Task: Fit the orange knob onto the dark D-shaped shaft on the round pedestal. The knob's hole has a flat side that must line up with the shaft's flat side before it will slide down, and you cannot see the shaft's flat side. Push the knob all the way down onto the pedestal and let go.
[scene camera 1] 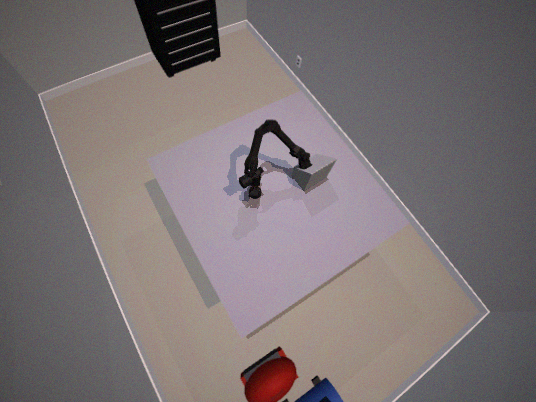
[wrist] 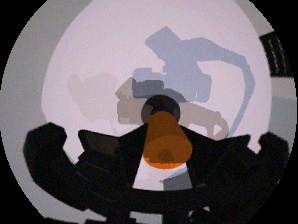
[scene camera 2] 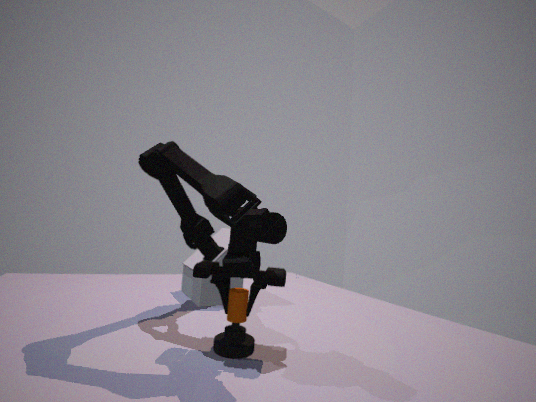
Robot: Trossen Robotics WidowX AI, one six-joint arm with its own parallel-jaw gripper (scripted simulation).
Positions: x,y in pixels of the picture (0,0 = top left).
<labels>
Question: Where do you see an orange knob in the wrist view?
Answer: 166,146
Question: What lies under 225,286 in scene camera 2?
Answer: My gripper.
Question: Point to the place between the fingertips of my gripper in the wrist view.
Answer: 162,127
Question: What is my gripper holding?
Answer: An orange knob.
</labels>
